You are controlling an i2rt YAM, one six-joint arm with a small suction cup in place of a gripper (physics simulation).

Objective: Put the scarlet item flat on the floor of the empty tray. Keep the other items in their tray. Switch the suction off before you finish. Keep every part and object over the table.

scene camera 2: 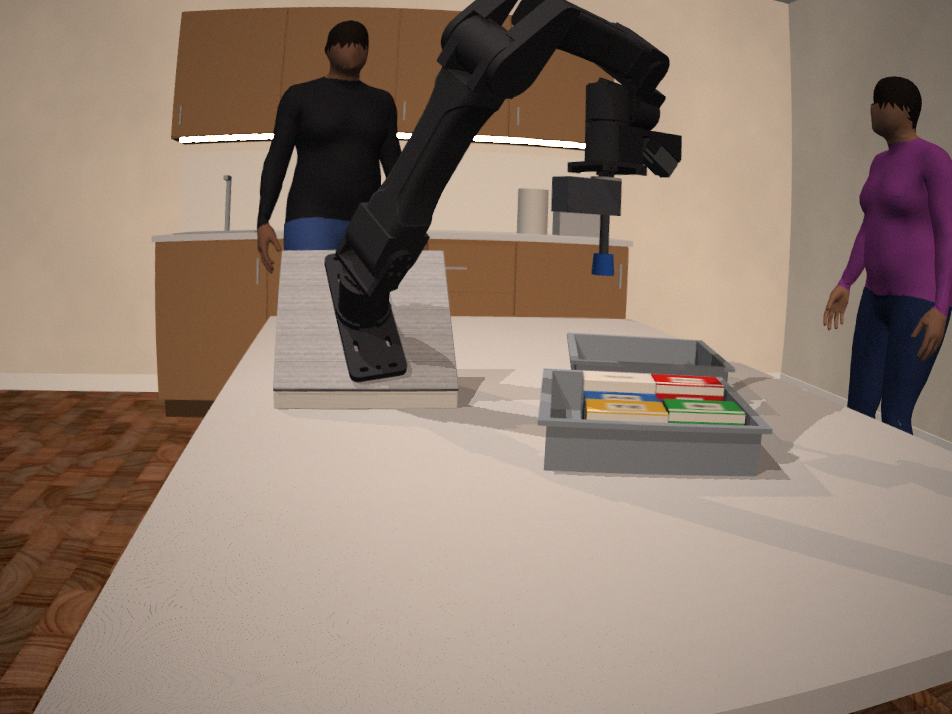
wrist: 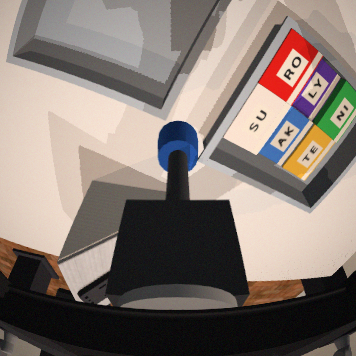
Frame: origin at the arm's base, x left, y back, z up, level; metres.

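Seen in the pictures: end effector, tool point: (scene camera 2: 602, 274) (wrist: 177, 138); arm's base, origin of the base link: (scene camera 2: 362, 313).
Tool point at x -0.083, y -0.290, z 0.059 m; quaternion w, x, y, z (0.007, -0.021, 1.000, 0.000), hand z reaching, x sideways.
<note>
Pixels of each thing's top centre, then the offset from my tool point to it.
- scarlet box, middle of its top: (scene camera 2: 687, 380) (wrist: 292, 67) dx -0.135, dy -0.053, dz -0.111 m
- full tray, middle of its top: (scene camera 2: 646, 395) (wrist: 309, 135) dx -0.187, dy +0.036, dz -0.113 m
- cream box SU, middle of its top: (scene camera 2: 618, 376) (wrist: 257, 120) dx -0.101, dy +0.024, dz -0.111 m
- blue box AK, middle of its top: (scene camera 2: 621, 397) (wrist: 284, 136) dx -0.152, dy +0.047, dz -0.123 m
- yellow box TE, middle of its top: (scene camera 2: 626, 406) (wrist: 309, 154) dx -0.203, dy +0.069, dz -0.119 m
- green box NI, middle of its top: (scene camera 2: 703, 406) (wrist: 342, 112) dx -0.237, dy -0.007, dz -0.115 m
- purple box LY, middle of its top: (wrist: 315, 88) dx -0.186, dy -0.030, dz -0.128 m
- empty tray, middle of its top: (scene camera 2: 644, 349) dx +0.083, dy -0.120, dz -0.113 m
The scarlet box (scene camera 2: 686, 381) (wrist: 278, 79), labelled RO, lies flat in the full tray (scene camera 2: 649, 453) (wrist: 260, 176). With it lie a cream box SU (scene camera 2: 617, 381) (wrist: 248, 129), a blue box AK (wrist: 285, 136), a yellow box TE (scene camera 2: 625, 411) (wrist: 310, 153), a green box NI (scene camera 2: 705, 411) (wrist: 342, 113) and a purple box LY (wrist: 314, 89). The empty tray (scene camera 2: 636, 350) (wrist: 95, 70) stands behind the full one in the scene view. My suction cup (scene camera 2: 602, 265) (wrist: 178, 147) hangs upright high above the table, touching nothing, with nothing on it.
The arm's base stands on a slanted grey block (scene camera 2: 307, 345) (wrist: 95, 220) left of the trays in the scene view. The tray walls rise around the boxes. One person (scene camera 2: 342, 153) stands behind the table, another (scene camera 2: 903, 215) at the right.
</note>
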